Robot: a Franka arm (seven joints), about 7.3 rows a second.
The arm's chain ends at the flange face. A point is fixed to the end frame.
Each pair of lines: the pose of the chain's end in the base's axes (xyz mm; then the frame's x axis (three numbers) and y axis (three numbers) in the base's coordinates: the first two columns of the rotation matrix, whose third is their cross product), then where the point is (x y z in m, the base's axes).
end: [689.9 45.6 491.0 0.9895 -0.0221 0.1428 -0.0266 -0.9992 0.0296]
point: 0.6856 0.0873 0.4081
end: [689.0 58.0 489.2 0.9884 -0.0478 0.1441 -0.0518 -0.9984 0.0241]
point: 0.6859 0.1002 0.4065
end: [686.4 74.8 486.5 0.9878 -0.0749 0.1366 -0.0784 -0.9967 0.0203]
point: 0.6838 0.1175 0.4041
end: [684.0 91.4 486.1 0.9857 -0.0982 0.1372 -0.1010 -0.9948 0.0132]
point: 0.6825 0.1347 0.4039
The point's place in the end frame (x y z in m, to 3 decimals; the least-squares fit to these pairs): -0.017 -0.044 0.080
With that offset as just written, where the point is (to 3 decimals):
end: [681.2 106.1 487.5 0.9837 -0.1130 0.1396 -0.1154 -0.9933 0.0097]
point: 0.681 0.150 0.405
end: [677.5 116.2 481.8 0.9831 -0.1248 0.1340 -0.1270 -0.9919 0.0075]
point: 0.677 0.160 0.400
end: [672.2 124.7 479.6 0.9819 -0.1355 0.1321 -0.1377 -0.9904 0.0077]
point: 0.672 0.169 0.398
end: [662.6 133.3 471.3 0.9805 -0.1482 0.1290 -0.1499 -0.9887 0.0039]
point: 0.663 0.177 0.390
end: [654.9 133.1 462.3 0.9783 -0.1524 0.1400 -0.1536 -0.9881 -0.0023]
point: 0.656 0.178 0.381
